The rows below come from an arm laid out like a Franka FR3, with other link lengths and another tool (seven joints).
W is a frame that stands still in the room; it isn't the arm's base.
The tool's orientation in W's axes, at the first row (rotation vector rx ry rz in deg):
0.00, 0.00, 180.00
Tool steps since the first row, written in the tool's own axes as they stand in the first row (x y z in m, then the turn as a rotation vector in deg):
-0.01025, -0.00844, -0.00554, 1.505, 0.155, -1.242
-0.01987, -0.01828, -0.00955, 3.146, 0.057, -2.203
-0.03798, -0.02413, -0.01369, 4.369, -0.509, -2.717
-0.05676, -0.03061, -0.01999, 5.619, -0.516, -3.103
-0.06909, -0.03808, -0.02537, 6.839, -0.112, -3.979
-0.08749, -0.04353, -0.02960, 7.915, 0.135, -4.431
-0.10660, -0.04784, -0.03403, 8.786, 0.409, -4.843
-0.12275, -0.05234, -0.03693, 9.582, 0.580, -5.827
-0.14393, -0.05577, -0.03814, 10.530, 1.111, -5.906
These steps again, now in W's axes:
0.01025, 0.00844, -0.00554, -1.505, -0.155, -1.242
0.01987, 0.01828, -0.00955, -3.146, -0.057, -2.203
0.03798, 0.02413, -0.01369, -4.369, 0.509, -2.717
0.05676, 0.03061, -0.01999, -5.619, 0.516, -3.103
0.06909, 0.03808, -0.02537, -6.839, 0.112, -3.979
0.08749, 0.04353, -0.02960, -7.915, -0.135, -4.431
0.10660, 0.04784, -0.03403, -8.786, -0.409, -4.843
0.12275, 0.05234, -0.03693, -9.582, -0.580, -5.827
0.14393, 0.05577, -0.03814, -10.530, -1.111, -5.906

